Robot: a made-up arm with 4 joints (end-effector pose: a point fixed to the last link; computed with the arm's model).
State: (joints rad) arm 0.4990 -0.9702 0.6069 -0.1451
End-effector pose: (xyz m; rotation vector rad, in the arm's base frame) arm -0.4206 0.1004 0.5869 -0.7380 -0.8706 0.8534
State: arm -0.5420 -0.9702 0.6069 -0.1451
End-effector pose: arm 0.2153 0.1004 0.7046 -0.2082 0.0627 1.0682
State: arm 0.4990 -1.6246 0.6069 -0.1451
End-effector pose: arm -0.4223 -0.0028 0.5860 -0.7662 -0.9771 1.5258
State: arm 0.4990 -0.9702 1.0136 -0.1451
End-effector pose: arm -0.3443 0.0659 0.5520 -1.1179 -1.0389 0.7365
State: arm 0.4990 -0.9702 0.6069 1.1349
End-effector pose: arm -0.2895 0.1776 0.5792 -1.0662 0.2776 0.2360
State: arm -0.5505 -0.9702 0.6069 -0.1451
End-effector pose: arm 0.2205 0.1004 0.7027 -0.2036 0.0704 1.0691
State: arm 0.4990 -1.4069 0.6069 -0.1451
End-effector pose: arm -0.4284 0.0314 0.5827 -0.7628 -0.9477 1.3002
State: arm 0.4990 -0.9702 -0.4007 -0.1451
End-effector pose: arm -0.5291 0.1041 0.7746 0.1955 -0.3923 1.0122
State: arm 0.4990 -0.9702 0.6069 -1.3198
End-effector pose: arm -0.4091 -0.0204 0.5144 -0.1634 -1.8943 1.2939
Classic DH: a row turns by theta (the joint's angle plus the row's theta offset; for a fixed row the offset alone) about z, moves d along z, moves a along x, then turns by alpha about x. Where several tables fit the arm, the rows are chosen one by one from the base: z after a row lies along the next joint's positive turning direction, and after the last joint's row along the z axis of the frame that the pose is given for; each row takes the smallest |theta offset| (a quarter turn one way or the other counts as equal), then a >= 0, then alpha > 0; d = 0 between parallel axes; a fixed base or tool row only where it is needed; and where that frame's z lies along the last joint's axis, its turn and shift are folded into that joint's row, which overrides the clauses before.
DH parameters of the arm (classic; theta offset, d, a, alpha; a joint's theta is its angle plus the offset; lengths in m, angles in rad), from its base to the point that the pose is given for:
base (fixed): 0 0.091 0 1.5708
joint 1: 0 -0.046 0.019 1.5708
joint 2: 1.5708 -0.751 0.038 -1.5708
joint 3: -1.5708 0.034 0.111 1.5708
joint 4: -1.5708 0.224 0.012 1.5708
tool (fixed): 0 0.127 0 0

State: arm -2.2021 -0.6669 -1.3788 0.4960
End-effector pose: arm 0.7581 0.0765 -0.5154 -1.7911 -2.3158 0.8769
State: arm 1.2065 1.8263 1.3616 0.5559
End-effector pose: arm -0.4925 0.0044 0.2867 0.5305 0.7395 -1.5891
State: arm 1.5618 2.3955 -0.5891 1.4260
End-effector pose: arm -0.7877 -0.1689 0.1886 2.3456 -0.7675 0.0969
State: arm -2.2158 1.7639 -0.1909 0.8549
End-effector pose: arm 0.4905 -0.0587 -0.5170 -1.2930 1.8660 -1.8828
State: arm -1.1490 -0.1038 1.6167 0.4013
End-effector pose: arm 0.5016 0.0020 0.2609 -1.5812 1.0936 0.7126
